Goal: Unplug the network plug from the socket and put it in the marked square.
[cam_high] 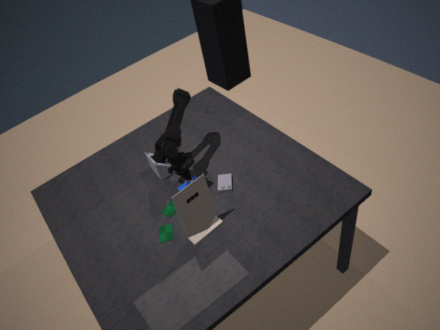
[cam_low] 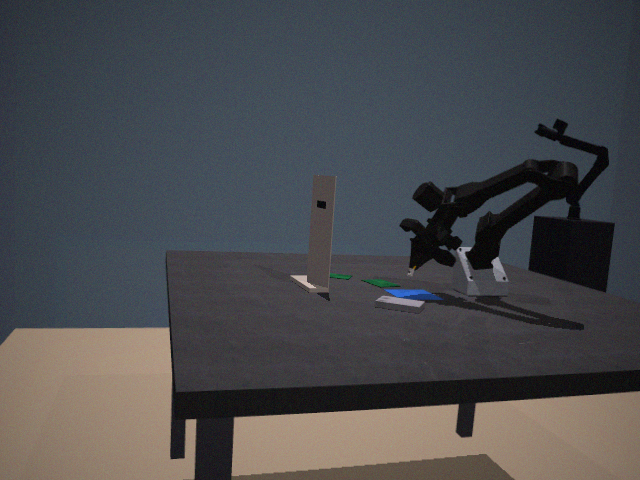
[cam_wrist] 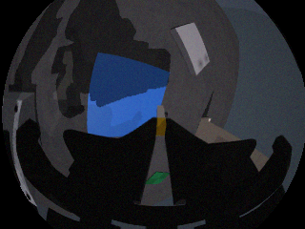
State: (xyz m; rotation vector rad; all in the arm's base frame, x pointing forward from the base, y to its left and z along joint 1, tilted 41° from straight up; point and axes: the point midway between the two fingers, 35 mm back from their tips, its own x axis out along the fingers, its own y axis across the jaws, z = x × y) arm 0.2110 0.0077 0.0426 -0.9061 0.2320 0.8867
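Now: gripper tip 10 mm past the blue marked square and 70 mm above it. Round my gripper tip: network plug: right at my gripper tip; grey panel: 230 mm ahead, 120 mm to the right, 70 mm above; pale grey flat block: 100 mm ahead, 130 mm to the left, 60 mm below.
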